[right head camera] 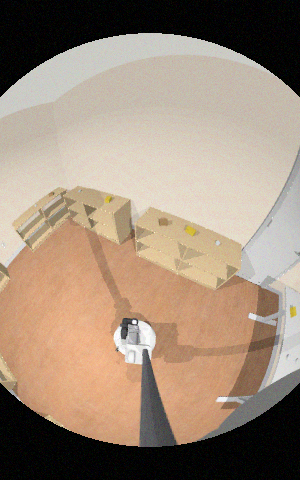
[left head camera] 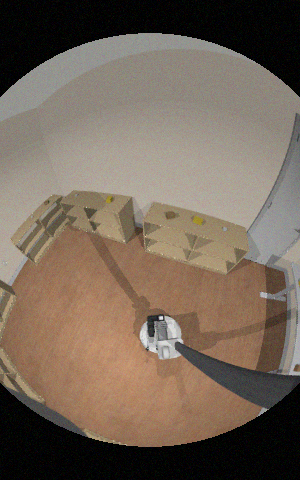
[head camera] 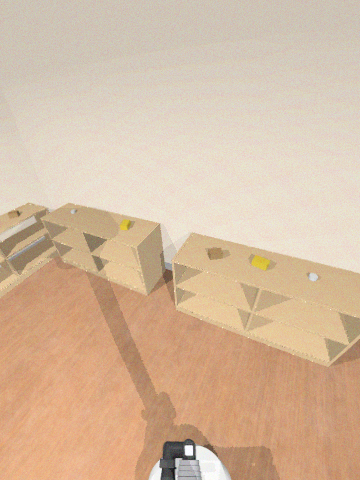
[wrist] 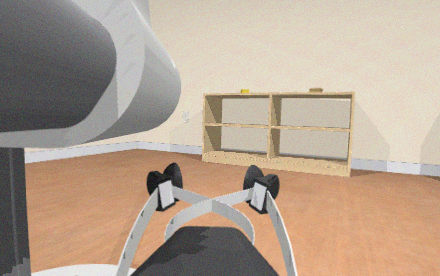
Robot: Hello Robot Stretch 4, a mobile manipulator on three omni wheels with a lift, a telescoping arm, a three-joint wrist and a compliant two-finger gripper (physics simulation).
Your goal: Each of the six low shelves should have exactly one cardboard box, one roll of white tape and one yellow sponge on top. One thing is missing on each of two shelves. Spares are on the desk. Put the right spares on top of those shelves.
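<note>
In the head camera view the right low shelf (head camera: 287, 272) (left head camera: 212, 224) (right head camera: 204, 237) bears a cardboard box (head camera: 215, 253) (left head camera: 171, 215) (right head camera: 163, 221), a yellow sponge (head camera: 260, 262) (left head camera: 198, 220) (right head camera: 190, 230) and white tape (head camera: 313, 276) (left head camera: 224, 229) (right head camera: 217, 243). The shelf (head camera: 100, 218) left of it bears white tape (head camera: 73, 211) and a yellow sponge (head camera: 125, 225) (left head camera: 109, 199) (right head camera: 108, 199); no box shows on it. A cardboard box (head camera: 13, 214) lies on the far-left shelf, partly cut off. My gripper (wrist: 213, 179) is open and empty, above the floor.
The desk (right head camera: 290, 337) stands at the right edge of the right head view, with a yellow sponge (right head camera: 293, 311) and small white tape rolls (right head camera: 287, 356). A grey door (left head camera: 280, 215) is right of the shelves. In the wrist view another shelf (wrist: 270, 112) bears a sponge (wrist: 244, 91) and box (wrist: 315, 90).
</note>
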